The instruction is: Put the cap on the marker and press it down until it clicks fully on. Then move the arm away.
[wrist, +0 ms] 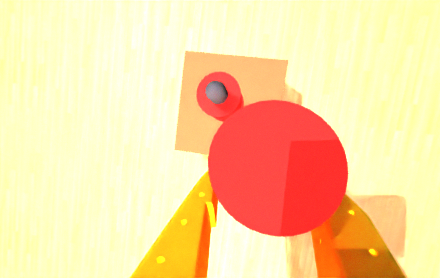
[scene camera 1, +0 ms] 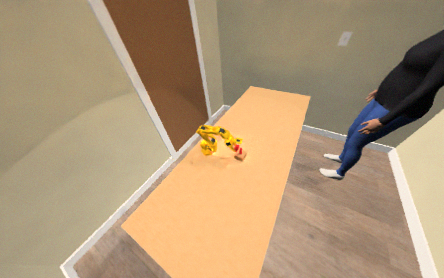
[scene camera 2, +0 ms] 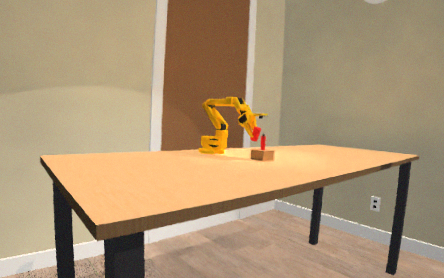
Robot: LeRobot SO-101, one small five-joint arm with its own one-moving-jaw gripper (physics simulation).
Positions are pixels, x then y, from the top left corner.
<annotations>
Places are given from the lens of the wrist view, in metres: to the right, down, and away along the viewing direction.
red cap [wrist: 278, 168]: 0.01, 0.01, 0.04
brown block [wrist: 260, 79]: 0.03, -0.04, 0.12
The marked spots on the brown block and the red cap are 0.09 m apart.
</annotations>
